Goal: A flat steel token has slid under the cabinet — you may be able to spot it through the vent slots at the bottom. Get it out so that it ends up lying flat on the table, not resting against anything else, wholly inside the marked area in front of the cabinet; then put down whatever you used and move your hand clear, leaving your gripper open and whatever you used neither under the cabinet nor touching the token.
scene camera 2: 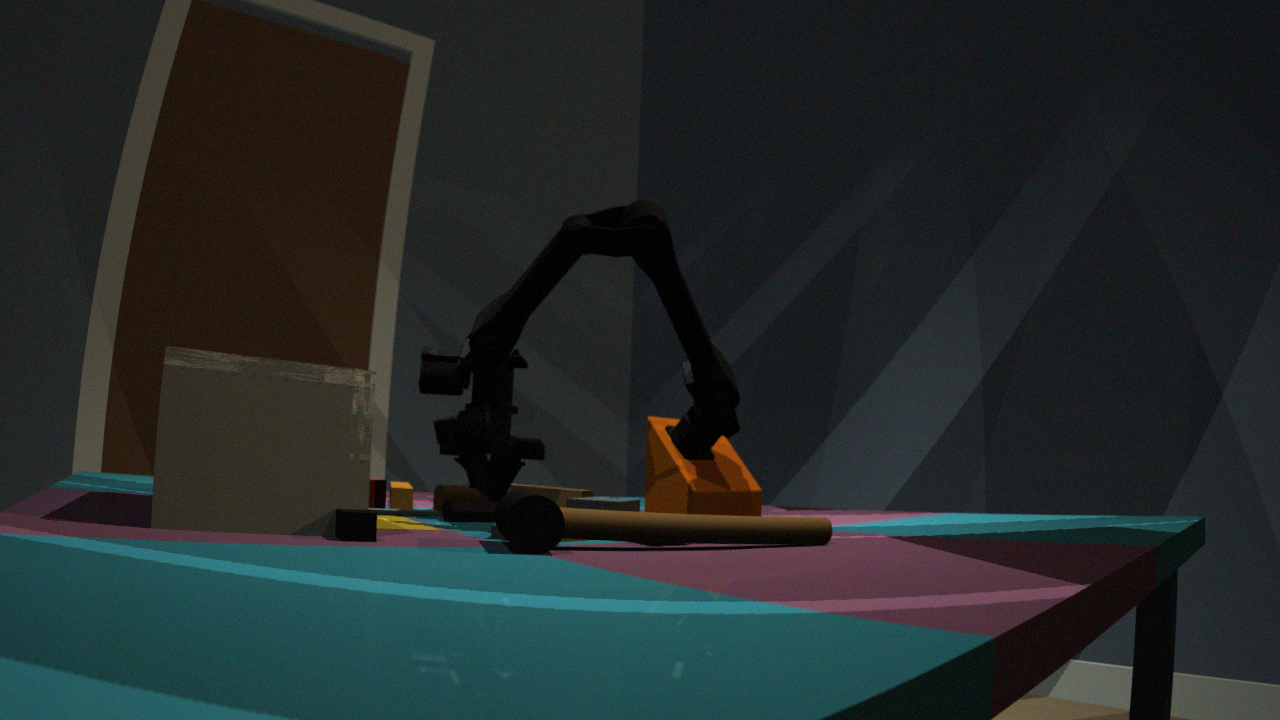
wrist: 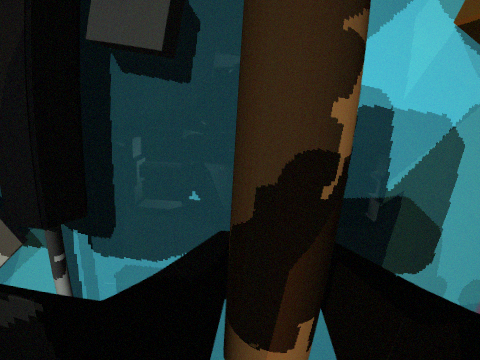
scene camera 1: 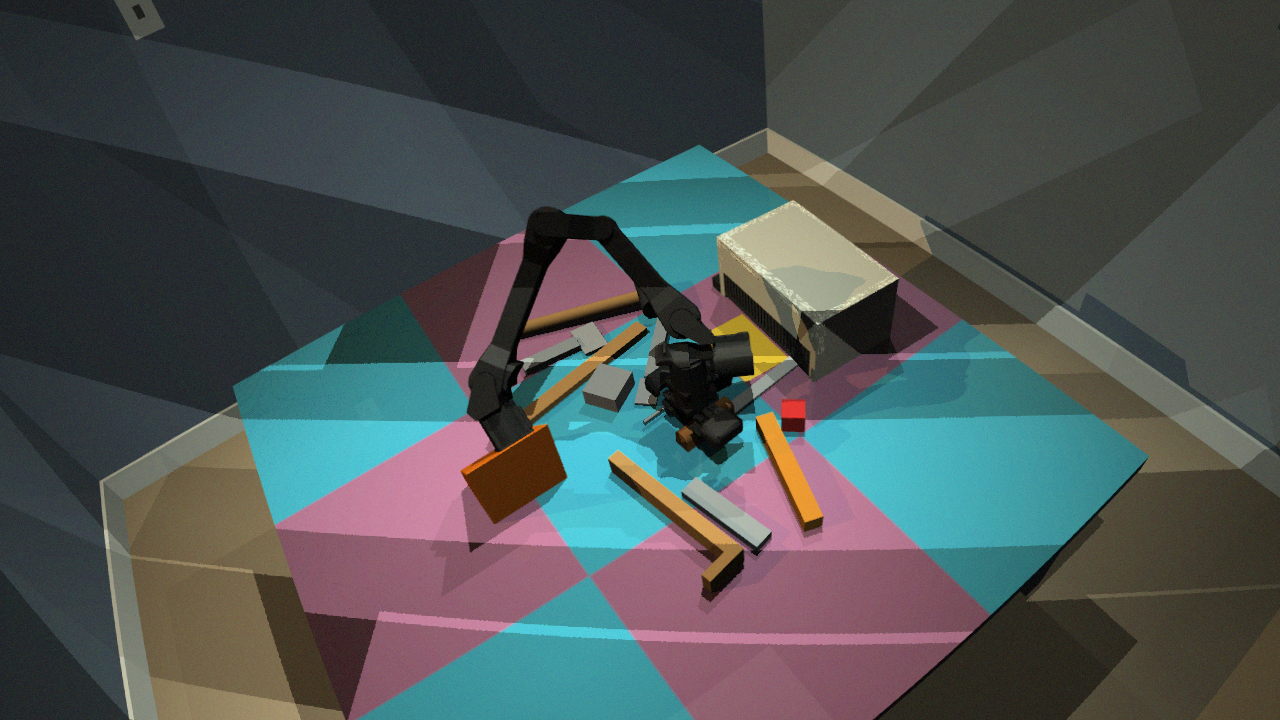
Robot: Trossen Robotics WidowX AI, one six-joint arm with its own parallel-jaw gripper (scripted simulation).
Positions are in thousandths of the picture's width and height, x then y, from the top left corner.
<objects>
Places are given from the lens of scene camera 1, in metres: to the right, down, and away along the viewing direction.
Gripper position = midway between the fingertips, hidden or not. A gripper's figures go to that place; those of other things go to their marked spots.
my gripper (scene camera 1: 544, 602): 0.10, 0.13, 1.28
scraper (scene camera 1: 606, 522): 0.25, 0.03, 1.35
red cube (scene camera 1: 620, 573): 0.26, 0.09, 1.25
orange bar (scene camera 1: 629, 702): 0.26, 0.23, 1.13
The marked spots on the scraper and the orange bar are 0.29 m apart.
</objects>
